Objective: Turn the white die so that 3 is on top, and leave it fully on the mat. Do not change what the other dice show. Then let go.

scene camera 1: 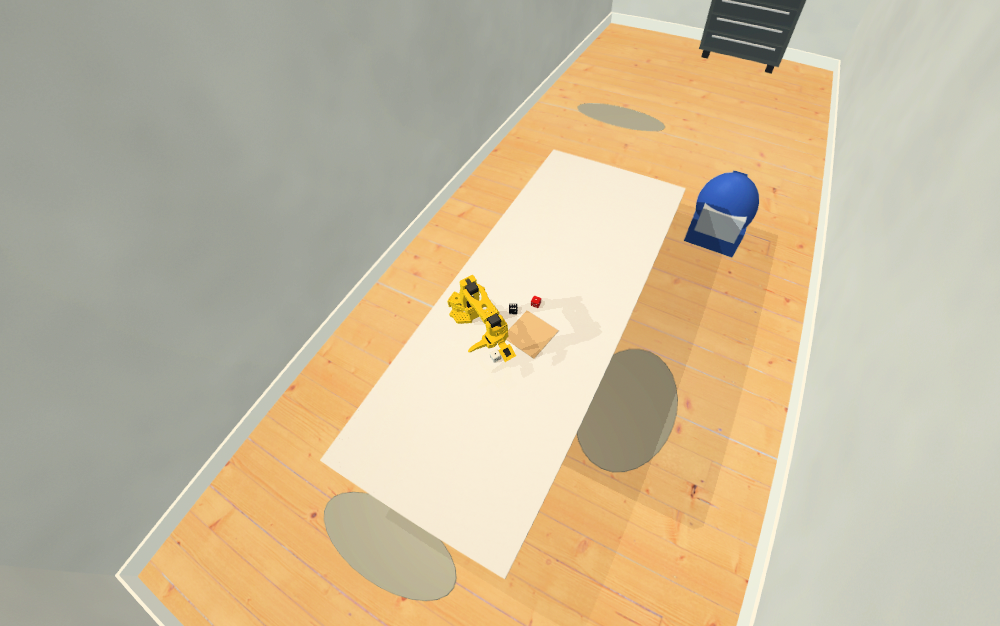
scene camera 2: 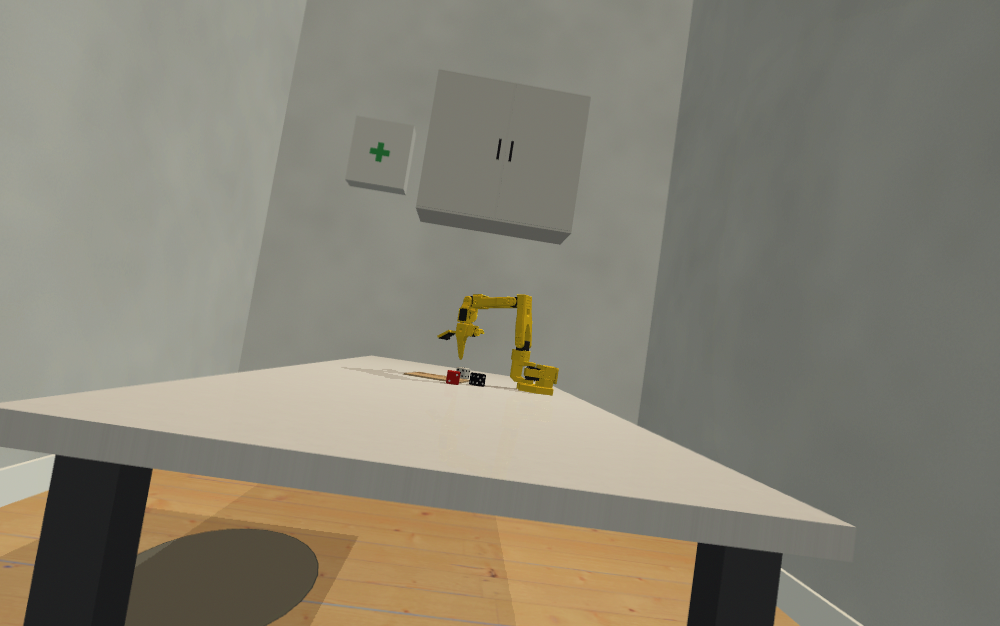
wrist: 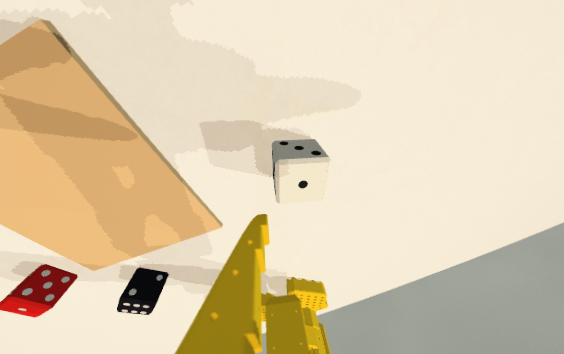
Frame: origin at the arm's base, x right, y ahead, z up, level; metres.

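Seen in the pictures: end effector, tool point: (scene camera 2: 461, 357) (wrist: 268, 224); arm's base, origin of the base link: (scene camera 1: 470, 314) (scene camera 2: 527, 390) (wrist: 281, 291).
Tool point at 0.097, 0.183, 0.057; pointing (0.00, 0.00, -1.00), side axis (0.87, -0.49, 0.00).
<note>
Offsets run from my tool point to a thing's middle, as dx, dy, dz.
The white die {+0.017, -0.011, -0.042} (scene camera 1: 495, 356) (scene camera 2: 463, 372) (wrist: 300, 172) stands flat on the table, off the tan mat {-0.120, +0.051, -0.055} (scene camera 1: 542, 333) (wrist: 30, 200), a little way from one mat edge. Its bright top face shows 1; a shaded side face shows 3. My gripper (scene camera 1: 488, 351) (scene camera 2: 450, 347) is open and empty, hanging above the table near the die. In the wrist view one notched jaw (wrist: 250, 260) shows, its tip drawn below and left of the die; the moving jaw is out of that picture.
A black die {-0.179, -0.047, -0.042} (scene camera 1: 512, 308) (scene camera 2: 477, 379) (wrist: 142, 291) with 6 on top and a red die {-0.243, +0.012, -0.042} (scene camera 1: 535, 301) (scene camera 2: 453, 377) (wrist: 40, 290) with 1 on top stand on the table beyond the mat, on the side opposite the white die.
</note>
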